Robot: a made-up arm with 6 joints.
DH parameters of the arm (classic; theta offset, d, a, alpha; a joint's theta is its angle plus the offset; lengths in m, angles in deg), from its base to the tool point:
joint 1: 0 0.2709 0 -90
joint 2: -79.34 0 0.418 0
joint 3: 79.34 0 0.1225 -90
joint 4: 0 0.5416 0 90
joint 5: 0 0 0.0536 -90
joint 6: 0 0.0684 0 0
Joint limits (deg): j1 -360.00..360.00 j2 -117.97..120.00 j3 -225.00..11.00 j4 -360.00..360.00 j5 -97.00..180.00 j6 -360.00..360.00
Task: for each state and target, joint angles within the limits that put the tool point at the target. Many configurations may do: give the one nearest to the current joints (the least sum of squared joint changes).
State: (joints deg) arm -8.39 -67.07 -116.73 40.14 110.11 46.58
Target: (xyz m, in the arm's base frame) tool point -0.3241 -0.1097 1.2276
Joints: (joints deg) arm 24.69 -42.59 -141.14 39.99 77.85 46.58
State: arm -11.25 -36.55 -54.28 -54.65 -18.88 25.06
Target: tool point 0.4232 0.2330 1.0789
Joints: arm 22.78 -10.94 -102.65 -50.66 -11.24 25.06
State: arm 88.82 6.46 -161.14 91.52 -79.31 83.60
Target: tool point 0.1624 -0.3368 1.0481
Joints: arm 104.97 -12.32 -198.18 89.03 -88.40 83.60
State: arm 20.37 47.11 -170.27 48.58 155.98 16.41
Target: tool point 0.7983 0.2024 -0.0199
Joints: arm 10.94 79.83 -126.31 42.08 163.79 16.41
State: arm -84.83 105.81 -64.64 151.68 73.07 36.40
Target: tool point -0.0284 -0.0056 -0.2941
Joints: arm -87.66 92.01 -34.15 204.19 91.54 36.40
